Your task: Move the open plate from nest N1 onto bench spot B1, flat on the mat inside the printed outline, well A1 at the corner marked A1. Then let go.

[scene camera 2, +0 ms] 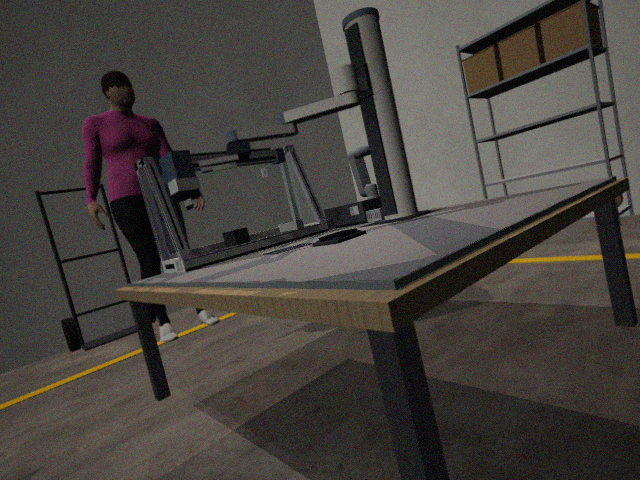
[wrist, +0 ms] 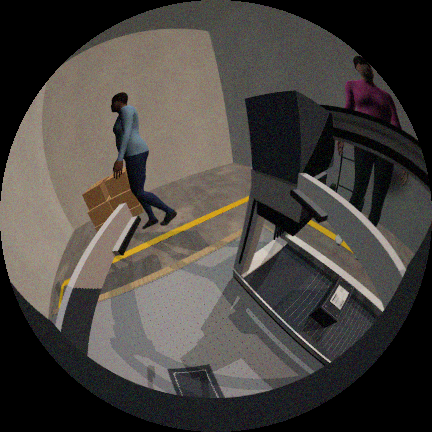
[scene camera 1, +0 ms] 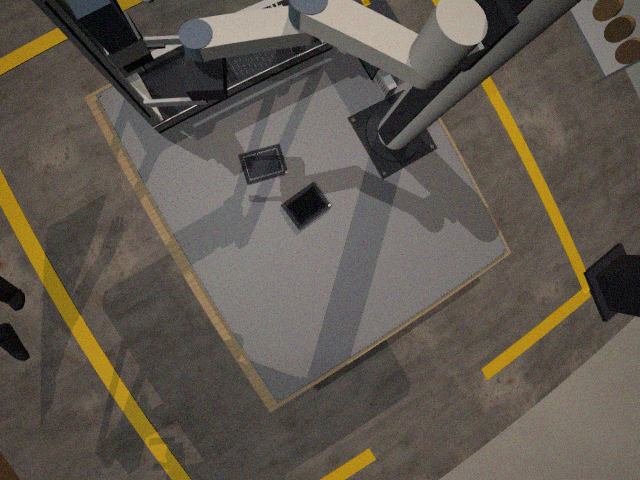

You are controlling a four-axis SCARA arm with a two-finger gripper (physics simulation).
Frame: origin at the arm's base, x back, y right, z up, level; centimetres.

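Seen in the pictures: gripper, fingertip midpoint: (scene camera 2: 199,167) (wrist: 212,194) (scene camera 1: 145,72); arm's base, origin of the base link: (scene camera 1: 392,134).
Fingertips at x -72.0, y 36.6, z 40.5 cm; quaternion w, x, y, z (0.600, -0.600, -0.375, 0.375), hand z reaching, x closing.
Note:
Pixels of each thing's top centre, then the offset from my fingertips to it. "pt": a spot on its surface instead.
- open plate, middle of its top: (scene camera 2: 338,232) (scene camera 1: 306,204) dy -45.4, dx +23.1, dz -36.6 cm
- nest N1, surface spot: (scene camera 1: 292,217) pt dy -46.9, dx +15.9, dz -38.0 cm
- Bench spot B1, surface spot: (wrist: 195,384) (scene camera 1: 258,164) pt dy -21.5, dx +15.0, dz -39.0 cm
- dark head, surface spot: (wrist: 275,135) pt dy +9.9, dx -1.2, dz +4.0 cm
- labelled black block, surface spot: (wrist: 332,302) pt dy +18.2, dx +18.0, dz -27.2 cm
The open plate (scene camera 1: 306,204) is a small black rectangle in nest N1 (scene camera 1: 292,217), near the middle of the table. Its wells cannot be made out. Plate and nest do not show in the wrist view. Bench spot B1 (scene camera 1: 262,164) (wrist: 195,384) is a dark mat with a thin white outline, just up and left of the nest in scene camera 1. My gripper (scene camera 1: 146,69) (scene camera 2: 197,161) (wrist: 212,194) is open, with nothing between its widely spread fingers. It is raised at the framed machine's left end, well away from the plate and nest.
The framed machine has a ribbed deck (wrist: 285,280), a dark head (wrist: 275,135) close by the fingers, and a labelled black block (wrist: 332,302). The arm's column (scene camera 2: 387,118) stands beyond the nest. A person (scene camera 2: 126,149) stands behind the table; another (wrist: 131,137) is beside brown boxes.

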